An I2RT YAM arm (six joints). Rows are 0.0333 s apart.
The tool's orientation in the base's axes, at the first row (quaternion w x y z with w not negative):
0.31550, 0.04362, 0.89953, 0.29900
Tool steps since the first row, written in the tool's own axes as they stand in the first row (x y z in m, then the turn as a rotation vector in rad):
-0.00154, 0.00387, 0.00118, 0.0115, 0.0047, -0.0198
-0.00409, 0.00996, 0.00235, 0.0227, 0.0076, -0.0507
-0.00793, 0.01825, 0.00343, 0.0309, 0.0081, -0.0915
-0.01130, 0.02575, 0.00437, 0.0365, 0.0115, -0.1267
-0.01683, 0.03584, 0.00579, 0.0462, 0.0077, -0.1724
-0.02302, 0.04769, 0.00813, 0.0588, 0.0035, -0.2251
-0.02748, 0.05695, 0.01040, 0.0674, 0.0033, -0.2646
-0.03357, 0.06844, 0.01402, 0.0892, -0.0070, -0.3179
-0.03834, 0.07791, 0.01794, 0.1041, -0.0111, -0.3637
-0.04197, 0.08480, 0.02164, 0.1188, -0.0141, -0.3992
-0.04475, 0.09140, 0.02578, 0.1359, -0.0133, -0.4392
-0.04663, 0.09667, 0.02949, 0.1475, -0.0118, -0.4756
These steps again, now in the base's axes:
0.00150, 0.00335, 0.00229, -0.0214, -0.0032, 0.0087
0.00356, 0.00825, 0.00638, -0.0490, -0.0136, 0.0235
0.00635, 0.01455, 0.01248, -0.0798, -0.0318, 0.0448
0.00876, 0.02026, 0.01796, -0.1056, -0.0455, 0.0656
0.01290, 0.02775, 0.02578, -0.1400, -0.0694, 0.0866
0.01792, 0.03698, 0.03437, -0.1809, -0.0963, 0.1102
0.02180, 0.04452, 0.04061, -0.2112, -0.1143, 0.1300
0.02754, 0.05413, 0.04816, -0.2591, -0.1441, 0.1455
0.03263, 0.06260, 0.05365, -0.2977, -0.1669, 0.1636
0.03696, 0.06915, 0.05721, -0.3301, -0.1835, 0.1760
0.04090, 0.07591, 0.05988, -0.3676, -0.1987, 0.1921
0.04402, 0.08161, 0.06157, -0.3986, -0.2130, 0.2093

